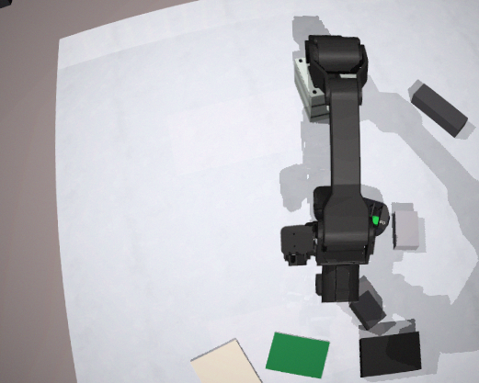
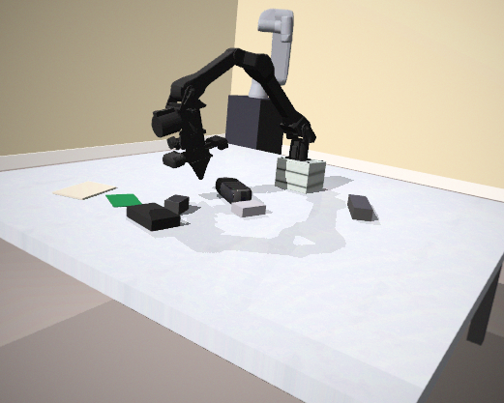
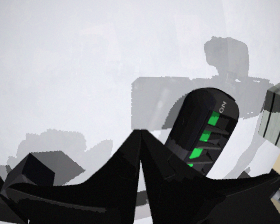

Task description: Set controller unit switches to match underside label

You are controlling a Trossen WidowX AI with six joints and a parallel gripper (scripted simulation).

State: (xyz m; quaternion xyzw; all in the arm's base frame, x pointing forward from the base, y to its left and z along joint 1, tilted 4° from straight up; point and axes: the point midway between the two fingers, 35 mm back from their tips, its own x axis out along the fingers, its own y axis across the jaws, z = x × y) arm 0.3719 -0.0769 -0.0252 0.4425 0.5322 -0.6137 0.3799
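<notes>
My gripper tip is now 10 mm past the grey block, 180 mm to the right of it and 40 mm above it. From my gripper tip the other things lie so: green card (200 mm ahead, 90 mm to the right, 50 mm below); dark flat box (230 mm ahead, 90 mm to the left, 40 mm below); small dark cube (140 mm ahead, 60 mm to the left, 40 mm below).
</notes>
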